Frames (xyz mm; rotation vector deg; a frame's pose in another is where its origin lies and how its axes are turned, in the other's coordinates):
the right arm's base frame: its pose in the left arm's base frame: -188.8 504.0 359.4 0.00 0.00 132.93
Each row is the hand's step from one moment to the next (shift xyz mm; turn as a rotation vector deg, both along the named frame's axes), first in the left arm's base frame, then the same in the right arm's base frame.
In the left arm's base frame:
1: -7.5 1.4 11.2 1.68 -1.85 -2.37
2: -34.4 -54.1 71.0 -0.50 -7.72 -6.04
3: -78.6 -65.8 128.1 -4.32 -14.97 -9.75
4: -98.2 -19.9 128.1 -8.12 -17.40 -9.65
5: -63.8 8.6 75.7 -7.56 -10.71 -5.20
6: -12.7 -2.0 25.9 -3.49 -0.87 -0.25
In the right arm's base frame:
1: 6.1 4.5 11.2 -2.50 0.03 -2.37
2: -16.2 62.0 71.0 -5.31 5.62 -6.04
3: 5.4 102.4 128.1 -8.02 13.36 -9.75
4: 52.3 85.5 128.1 -7.21 17.80 -9.65
5: 49.8 40.9 75.7 -2.69 12.83 -5.20
6: 7.2 10.7 25.9 1.74 3.15 -0.25

